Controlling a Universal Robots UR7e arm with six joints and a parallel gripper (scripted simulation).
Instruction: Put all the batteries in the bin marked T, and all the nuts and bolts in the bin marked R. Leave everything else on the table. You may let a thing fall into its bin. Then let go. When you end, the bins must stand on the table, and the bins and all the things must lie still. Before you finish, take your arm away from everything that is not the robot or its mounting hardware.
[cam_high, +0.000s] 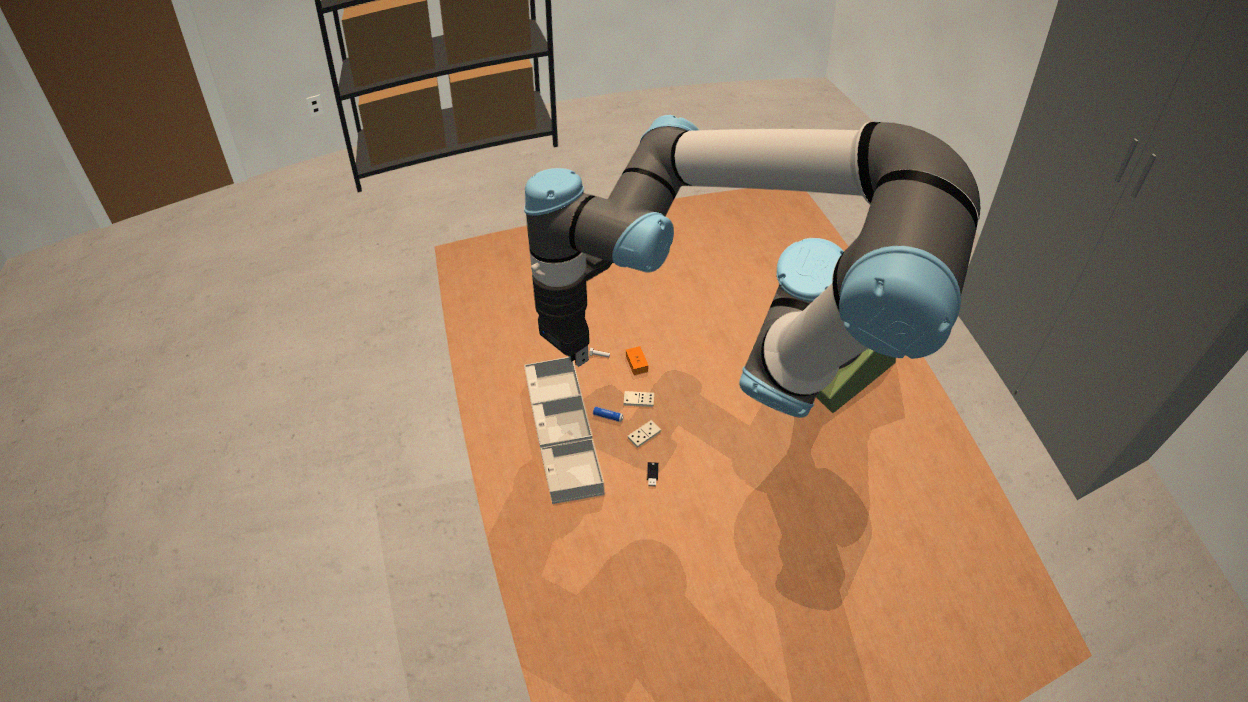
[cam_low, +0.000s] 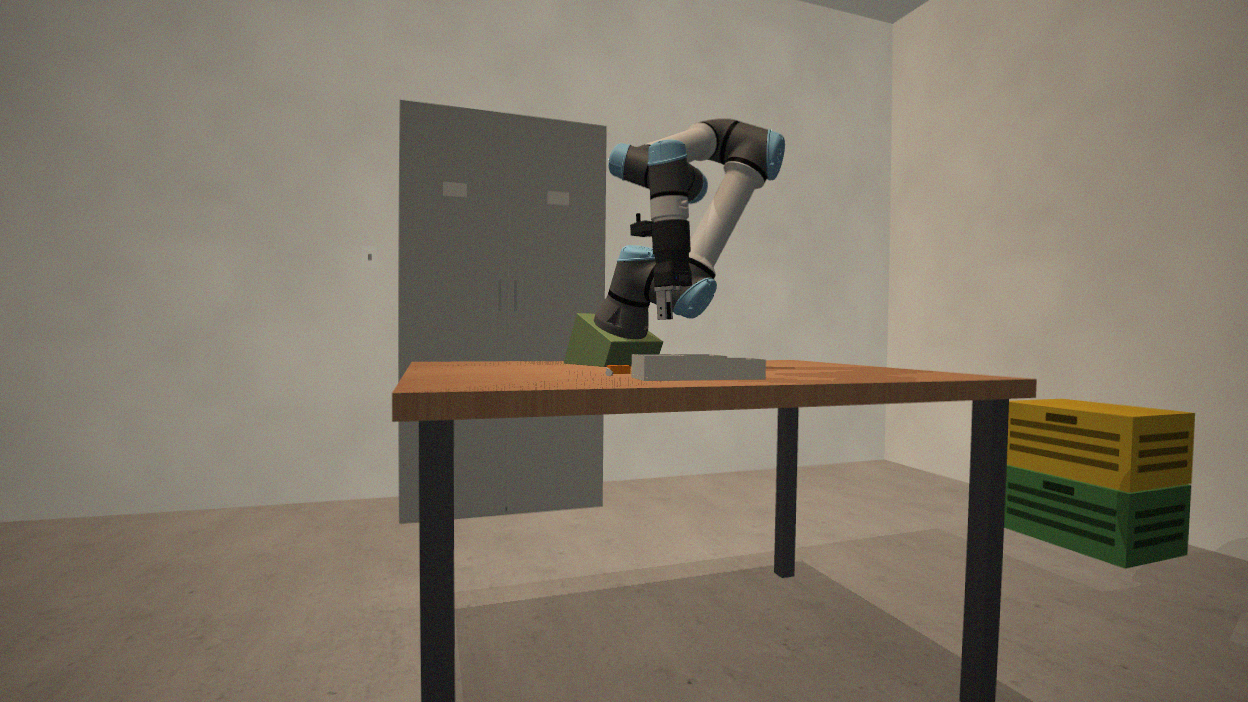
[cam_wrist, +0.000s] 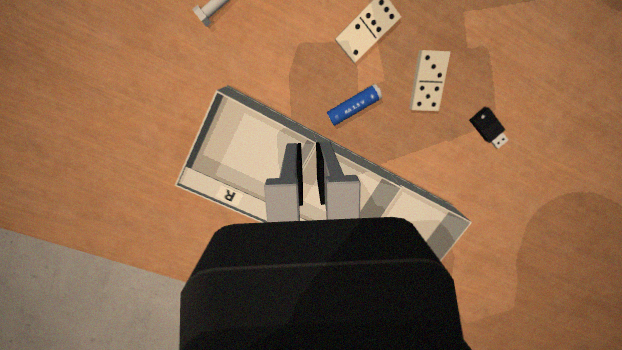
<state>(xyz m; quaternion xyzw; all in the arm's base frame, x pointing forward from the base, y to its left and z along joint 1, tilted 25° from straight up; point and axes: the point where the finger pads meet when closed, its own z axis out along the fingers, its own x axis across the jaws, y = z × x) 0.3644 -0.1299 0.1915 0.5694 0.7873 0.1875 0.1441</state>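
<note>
My hand is 5 cm short of the grey bin row, 5 cm to the right of it and 11 cm above it. The rest, counted from my hand: blue cylindrical battery: 3 cm behind, 4 cm to the left, 13 cm below; then grey bolt: 7 cm behind, 9 cm to the right, 13 cm below; then orange 9 V battery: 12 cm behind, 5 cm to the right, 13 cm below.
</note>
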